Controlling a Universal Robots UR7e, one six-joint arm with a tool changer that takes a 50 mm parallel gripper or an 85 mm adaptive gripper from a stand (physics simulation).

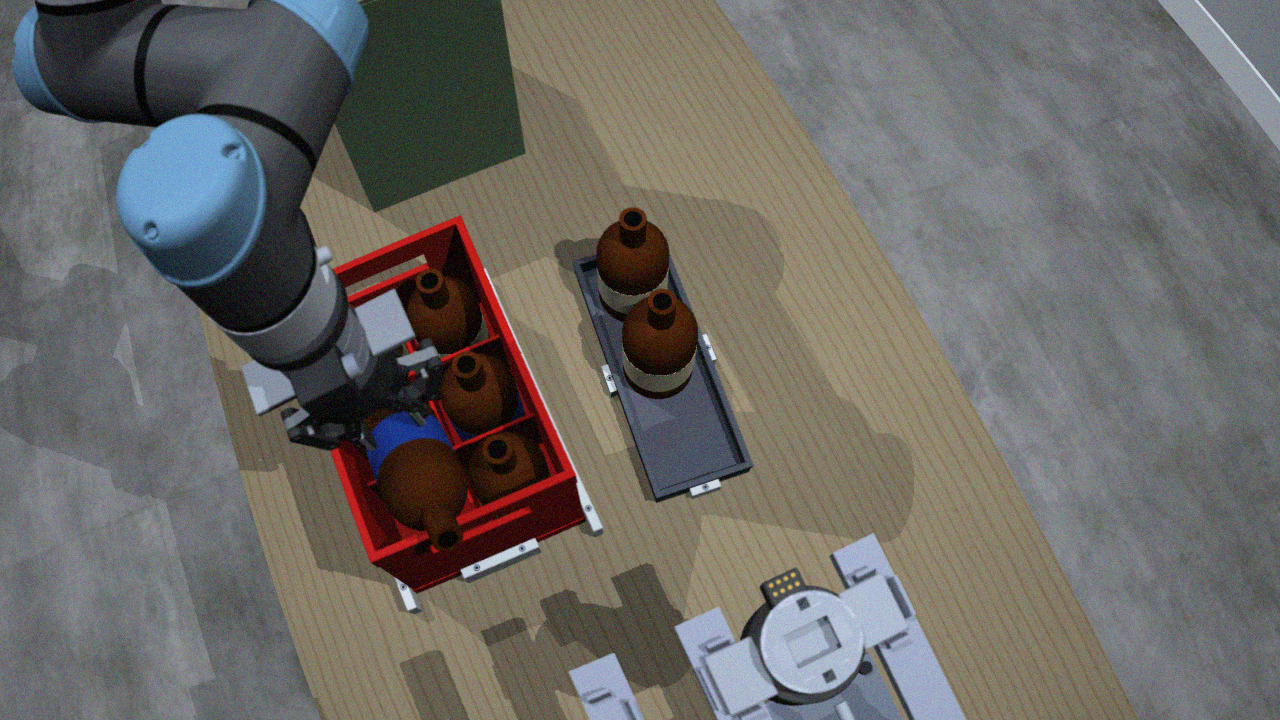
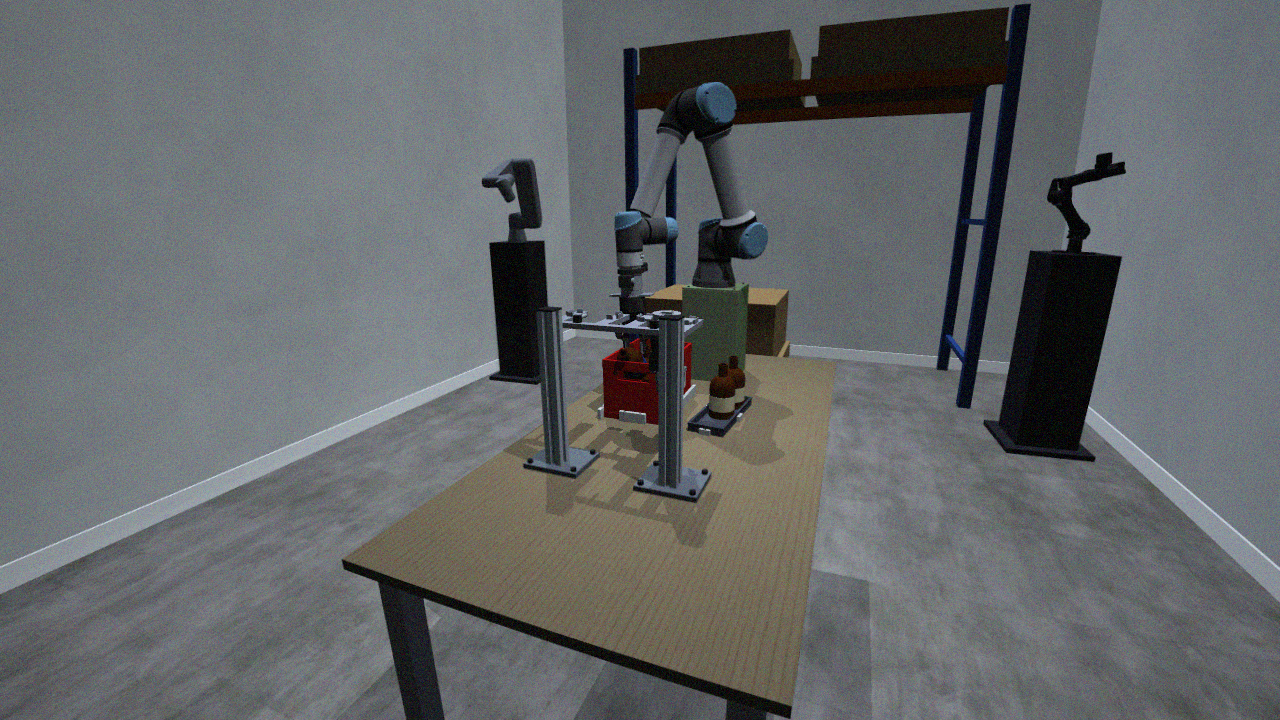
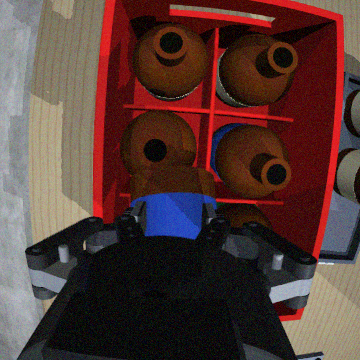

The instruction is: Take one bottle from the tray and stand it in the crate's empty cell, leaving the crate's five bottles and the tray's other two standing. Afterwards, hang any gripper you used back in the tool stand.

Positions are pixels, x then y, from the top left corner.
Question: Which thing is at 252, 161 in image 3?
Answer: A blue-label bottle.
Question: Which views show the gripper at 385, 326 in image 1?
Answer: Image 1, image 2 and image 3: all of them.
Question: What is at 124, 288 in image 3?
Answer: A gripper.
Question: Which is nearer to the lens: the blue-label bottle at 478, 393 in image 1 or the gripper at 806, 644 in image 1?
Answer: The gripper.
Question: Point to a gripper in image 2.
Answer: At 631, 302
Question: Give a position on a blue-label bottle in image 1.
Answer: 424, 487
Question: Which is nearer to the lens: the blue-label bottle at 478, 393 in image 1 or the gripper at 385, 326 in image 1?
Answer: The gripper.
